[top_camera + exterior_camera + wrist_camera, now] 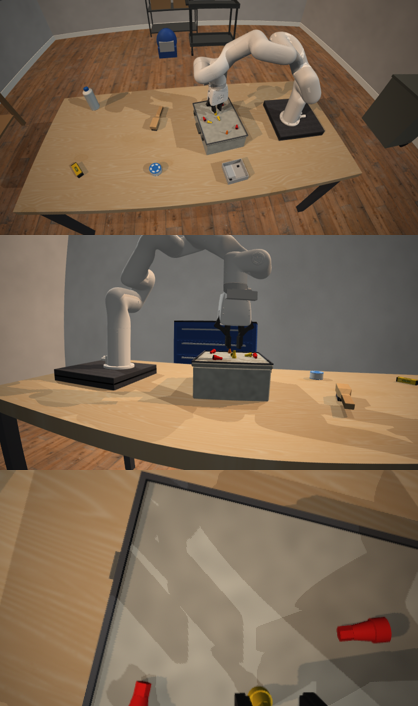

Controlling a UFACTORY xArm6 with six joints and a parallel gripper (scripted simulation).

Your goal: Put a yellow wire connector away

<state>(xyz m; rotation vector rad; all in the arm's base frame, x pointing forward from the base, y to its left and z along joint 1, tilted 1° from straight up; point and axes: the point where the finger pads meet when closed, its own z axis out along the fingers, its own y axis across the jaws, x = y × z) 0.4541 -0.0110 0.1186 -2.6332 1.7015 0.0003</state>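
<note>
Right now my hand is 40 mm above the yellow wire connector. Also, from my hand: grey tool case 80 mm below, 30 mm to the left, 10 mm behind; steel junction box 310 mm to the left, 150 mm below, 60 mm behind; orange wire connector 140 mm to the left, 40 mm below, 40 mm behind.
</note>
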